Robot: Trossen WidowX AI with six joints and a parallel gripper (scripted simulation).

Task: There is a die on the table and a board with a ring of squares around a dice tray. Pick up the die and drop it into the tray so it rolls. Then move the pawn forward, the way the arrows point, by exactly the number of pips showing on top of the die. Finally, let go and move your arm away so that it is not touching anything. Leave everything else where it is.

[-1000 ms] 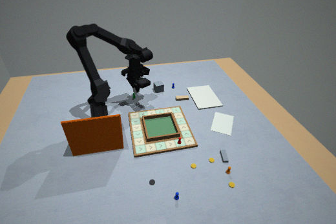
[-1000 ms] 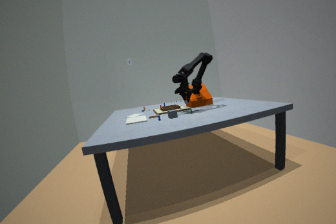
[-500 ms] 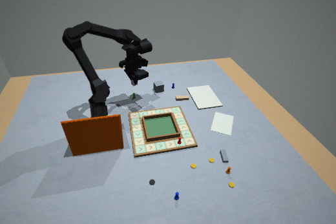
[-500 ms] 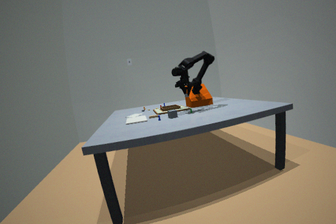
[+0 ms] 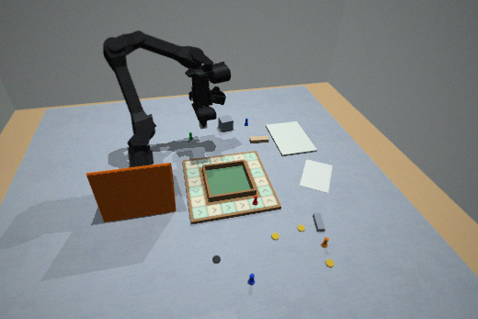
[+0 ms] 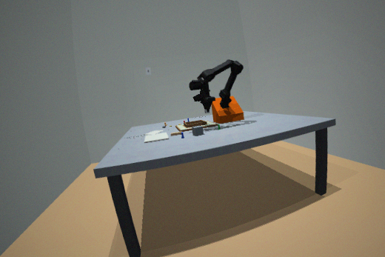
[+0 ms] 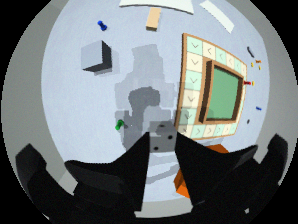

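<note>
Now: gripper tip 10 cm short of the red pawn, 32 cm to the left of it and 9 cm above it. Also, from my gripper tip: grey cube 12 cm ahead, 12 cm to the left, 9 cm below; then green pawn 4 cm behind, 8 cm to the left, 10 cm below; then white die right at my gripper tip.
</note>
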